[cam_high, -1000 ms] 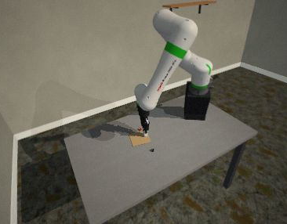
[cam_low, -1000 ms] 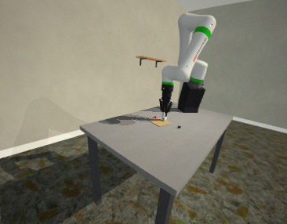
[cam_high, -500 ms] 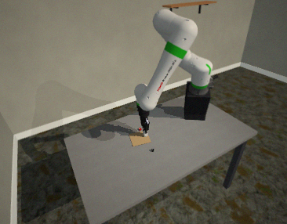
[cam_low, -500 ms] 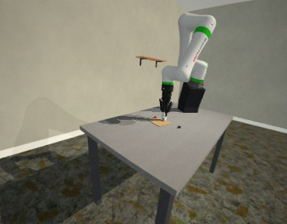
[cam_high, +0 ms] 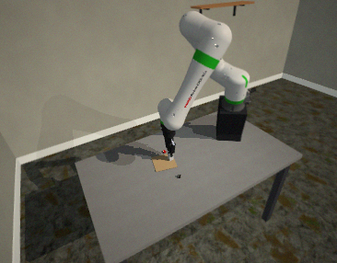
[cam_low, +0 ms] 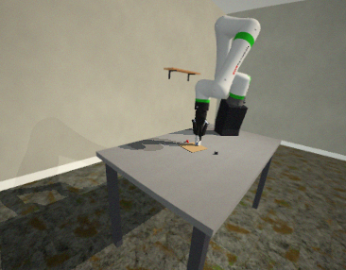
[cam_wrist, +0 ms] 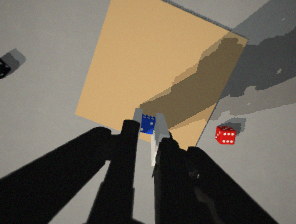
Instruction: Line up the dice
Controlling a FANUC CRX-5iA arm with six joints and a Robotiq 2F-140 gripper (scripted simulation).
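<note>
The blue die is 3 cm below my hand. Also, from my hand: black die (2 cm ahead, 16 cm to the left, 3 cm below); red die (1 cm ahead, 9 cm to the right, 3 cm below); tan mat (5 cm ahead, 4 cm below).
</note>
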